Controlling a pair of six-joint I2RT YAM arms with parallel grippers.
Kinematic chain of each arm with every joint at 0, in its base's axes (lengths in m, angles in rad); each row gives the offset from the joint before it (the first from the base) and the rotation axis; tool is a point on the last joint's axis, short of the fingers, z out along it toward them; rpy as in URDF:
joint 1: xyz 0 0 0.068 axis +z
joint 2: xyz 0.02 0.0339 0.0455 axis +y
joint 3: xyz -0.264 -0.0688 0 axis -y
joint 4: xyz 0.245 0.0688 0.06 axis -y
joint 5: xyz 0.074 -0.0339 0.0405 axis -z
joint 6: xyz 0.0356 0 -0.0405 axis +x
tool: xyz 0 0 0 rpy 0 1.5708 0
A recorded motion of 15 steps. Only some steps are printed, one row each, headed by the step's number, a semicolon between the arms.
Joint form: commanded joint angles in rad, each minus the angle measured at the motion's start. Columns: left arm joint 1, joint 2, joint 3, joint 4, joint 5, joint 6; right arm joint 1, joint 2, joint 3, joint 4, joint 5, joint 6.
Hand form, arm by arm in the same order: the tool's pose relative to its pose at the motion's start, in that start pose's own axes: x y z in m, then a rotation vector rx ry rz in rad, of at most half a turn. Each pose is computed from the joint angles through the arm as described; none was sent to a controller.
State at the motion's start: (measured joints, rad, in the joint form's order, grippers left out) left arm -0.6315 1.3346 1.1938 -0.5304 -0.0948 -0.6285; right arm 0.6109 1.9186 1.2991 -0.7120 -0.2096 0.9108
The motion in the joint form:
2: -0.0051 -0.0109 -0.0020 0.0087 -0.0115 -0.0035; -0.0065 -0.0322 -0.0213 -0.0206 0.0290 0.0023
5: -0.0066 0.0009 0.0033 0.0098 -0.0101 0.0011; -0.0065 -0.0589 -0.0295 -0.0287 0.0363 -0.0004
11: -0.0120 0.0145 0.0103 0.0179 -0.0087 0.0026; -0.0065 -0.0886 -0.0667 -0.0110 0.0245 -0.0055
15: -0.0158 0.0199 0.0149 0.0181 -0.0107 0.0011; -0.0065 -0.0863 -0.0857 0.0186 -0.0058 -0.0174
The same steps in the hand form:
2: -0.0006 -0.0014 -0.0035 0.0045 -0.0188 -0.0021; 0.0025 -0.0064 -0.0072 0.0252 -0.0190 0.0104
5: -0.0007 -0.0024 -0.0005 0.0034 -0.0130 0.0039; 0.0050 -0.0074 -0.0145 0.0217 -0.0310 0.0057
11: -0.0009 -0.0051 0.0028 0.0090 -0.0112 0.0086; 0.0099 -0.0121 -0.0167 0.0066 -0.0279 -0.0015
15: -0.0010 -0.0066 0.0037 0.0096 -0.0103 0.0095; 0.0110 -0.0134 -0.0121 -0.0184 -0.0092 -0.0153

